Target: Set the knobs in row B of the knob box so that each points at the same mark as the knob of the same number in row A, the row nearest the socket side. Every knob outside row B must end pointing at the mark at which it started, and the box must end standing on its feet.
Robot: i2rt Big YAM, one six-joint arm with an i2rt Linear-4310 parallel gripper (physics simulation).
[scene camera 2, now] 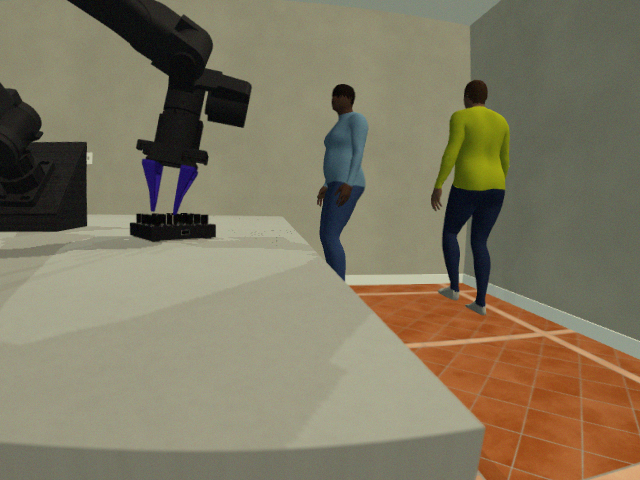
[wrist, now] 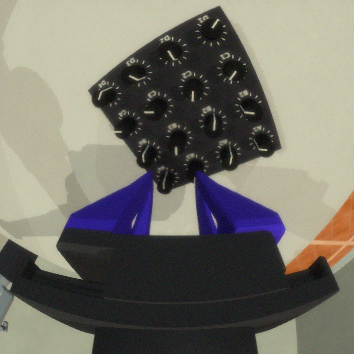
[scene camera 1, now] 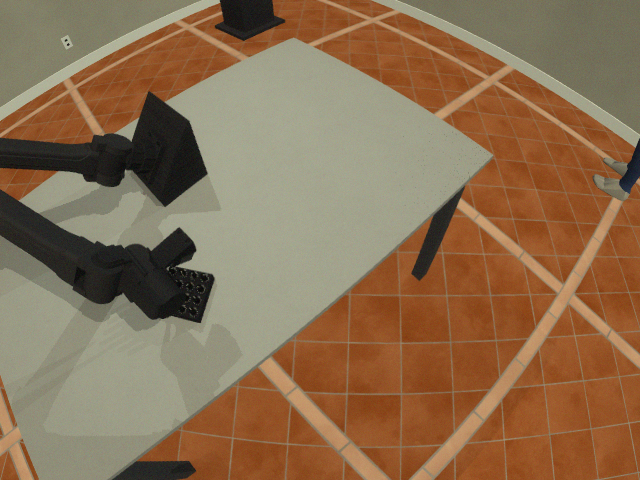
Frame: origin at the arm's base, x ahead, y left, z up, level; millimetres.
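Seen in the pictures: gripper, fingertip midpoint: (scene camera 2: 163,213) (wrist: 173,178); arm's base, link origin: (scene camera 2: 26,184) (scene camera 1: 152,156).
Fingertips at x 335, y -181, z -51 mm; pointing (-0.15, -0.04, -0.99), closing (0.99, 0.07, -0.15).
Offsets run from my fingertips to a thing's middle. Level surfaces: height alone.
The black knob box {dz -22, dx +3, dy +42 mm} (scene camera 1: 208,299) (scene camera 2: 173,231) (wrist: 200,60) stands flat on the table, socket side visible in scene camera 2. In the wrist view, row A is nearest the gripper. Knob B1 {dz -10, dx +43, dy +54 mm} (wrist: 248,110) has its line slanting slightly down to the right; A1's {dz -10, dx +58, dy +32 mm} (wrist: 263,143) slants more steeply. The lines of B2 {dz -10, dx +21, dy +39 mm} (wrist: 214,124) and B3 {dz -10, dx -1, dy +24 mm} (wrist: 177,142) run roughly vertically. B4 {dz -10, dx -23, dy +9 mm} (wrist: 148,155) and A4 {dz -10, dx -8, dy -13 mm} (wrist: 165,181) have steep bent lines. A2 {dz -10, dx +36, dy +17 mm} (wrist: 229,156) also looks steep. My gripper (scene camera 2: 164,211) (wrist: 173,178) is partly open and empty, tips close above the knobs; one blue fingertip partly covers A3 {dz -10, dx +14, dy +2 mm} (wrist: 195,166).
The grey table {dz -41 mm} (scene camera 1: 320,170) (scene camera 2: 232,335) extends around the box, its long edge beyond the box's right side in scene camera 1. A black slanted block (scene camera 1: 175,149) (scene camera 2: 67,191) with arm parts stands behind. Two people (scene camera 2: 345,149) (scene camera 2: 479,149) stand beyond the table.
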